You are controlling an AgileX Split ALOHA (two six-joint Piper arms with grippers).
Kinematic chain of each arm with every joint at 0, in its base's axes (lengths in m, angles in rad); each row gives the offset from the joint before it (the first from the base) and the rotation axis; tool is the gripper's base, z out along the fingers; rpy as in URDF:
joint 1: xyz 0 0 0.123 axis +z
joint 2: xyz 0 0 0 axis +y
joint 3: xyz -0.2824 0 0.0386 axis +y
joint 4: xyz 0.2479 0 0.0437 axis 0.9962 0 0.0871
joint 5: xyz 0 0 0 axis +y
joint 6: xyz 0.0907 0 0.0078 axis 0.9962 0 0.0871
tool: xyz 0 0 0 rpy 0 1.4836 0
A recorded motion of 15 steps. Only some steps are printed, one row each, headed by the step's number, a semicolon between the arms.
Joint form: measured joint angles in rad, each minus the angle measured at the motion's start. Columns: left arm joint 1, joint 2, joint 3, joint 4, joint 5, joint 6; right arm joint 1, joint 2, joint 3, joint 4, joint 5, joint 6.
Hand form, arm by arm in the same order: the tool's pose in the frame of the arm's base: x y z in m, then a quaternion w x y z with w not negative. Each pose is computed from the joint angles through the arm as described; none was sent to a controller.
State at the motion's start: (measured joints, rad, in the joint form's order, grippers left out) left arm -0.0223 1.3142 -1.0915 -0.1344 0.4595 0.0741; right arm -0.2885 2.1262 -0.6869 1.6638 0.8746 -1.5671
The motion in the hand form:
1: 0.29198 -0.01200 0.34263 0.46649 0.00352 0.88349 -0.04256; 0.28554 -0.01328 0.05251 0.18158 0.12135 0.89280 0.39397
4: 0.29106 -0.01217 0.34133 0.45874 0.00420 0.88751 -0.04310; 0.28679 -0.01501 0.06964 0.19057 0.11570 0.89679 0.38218
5: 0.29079 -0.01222 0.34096 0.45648 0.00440 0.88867 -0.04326; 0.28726 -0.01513 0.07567 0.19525 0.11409 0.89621 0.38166
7: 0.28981 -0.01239 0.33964 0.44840 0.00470 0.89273 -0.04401; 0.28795 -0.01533 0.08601 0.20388 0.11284 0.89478 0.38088
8: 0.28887 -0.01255 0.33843 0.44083 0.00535 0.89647 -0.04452; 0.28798 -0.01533 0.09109 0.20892 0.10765 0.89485 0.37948
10: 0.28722 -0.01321 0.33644 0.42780 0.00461 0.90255 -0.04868; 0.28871 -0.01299 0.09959 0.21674 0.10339 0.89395 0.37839
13: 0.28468 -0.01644 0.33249 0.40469 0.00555 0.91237 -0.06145; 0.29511 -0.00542 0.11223 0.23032 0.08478 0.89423 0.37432
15: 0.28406 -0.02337 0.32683 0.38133 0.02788 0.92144 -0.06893; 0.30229 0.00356 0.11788 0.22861 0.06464 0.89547 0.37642
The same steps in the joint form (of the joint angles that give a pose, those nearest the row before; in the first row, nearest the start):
1: 0.0000 0.0000 0.0000 0.0000 0.0056 0.0000; 0.0000 -0.0257 0.0000 -0.0165 -0.0208 0.0132
4: 0.0000 0.0000 0.0000 0.0000 0.0231 0.0000; 0.0000 -0.0961 0.0000 -0.0632 -0.0451 0.0744
5: 0.0000 0.0000 0.0000 0.0000 0.0283 0.0000; 0.0000 -0.1185 0.0000 -0.0734 -0.0451 0.0912
7: 0.0000 0.0000 0.0000 0.0000 0.0464 -0.0009; 0.0000 -0.1566 0.0000 -0.0874 -0.0451 0.1199
8: 0.0000 0.0000 0.0000 0.0000 0.0634 -0.0009; 0.0000 -0.1756 0.0000 -0.0975 -0.0451 0.1271
10: 0.0000 0.0000 0.0000 -0.0084 0.0924 0.0001; 0.0094 -0.2069 0.0000 -0.1020 -0.0480 0.1452
13: -0.0044 0.0022 0.0009 -0.0381 0.1404 0.0109; 0.0437 -0.2427 -0.0220 -0.1097 -0.0608 0.1686
15: -0.0224 0.0136 0.0009 -0.0624 0.1815 0.0514; 0.0797 -0.2460 -0.0553 -0.1359 -0.0618 0.2012

